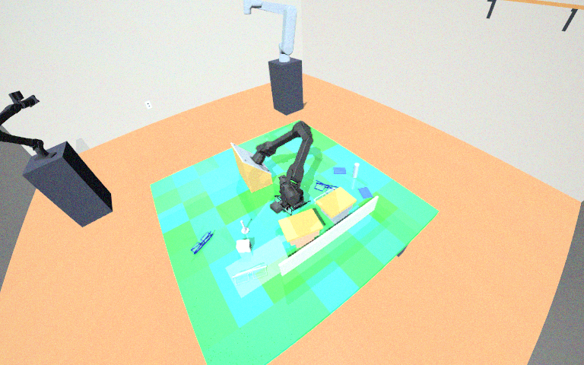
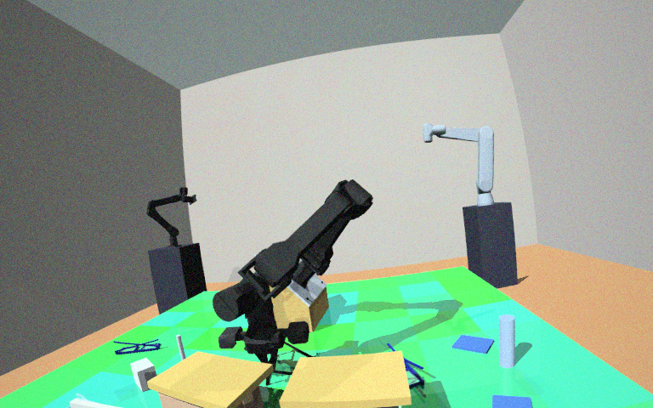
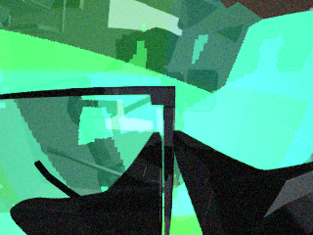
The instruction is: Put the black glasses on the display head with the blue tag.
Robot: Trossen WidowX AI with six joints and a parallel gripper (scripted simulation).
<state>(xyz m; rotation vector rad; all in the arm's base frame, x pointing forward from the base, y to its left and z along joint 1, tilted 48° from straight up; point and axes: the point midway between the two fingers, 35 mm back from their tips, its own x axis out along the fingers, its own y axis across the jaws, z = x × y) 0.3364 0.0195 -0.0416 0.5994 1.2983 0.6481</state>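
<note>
The white cube lies 300 mm to the right of my gripper tip, 50 mm ahead of it and 10 mm above it. From my gripper tip the other things lie so: long white panel: 280 mm ahead, 60 mm to the left, 40 mm above.
</note>
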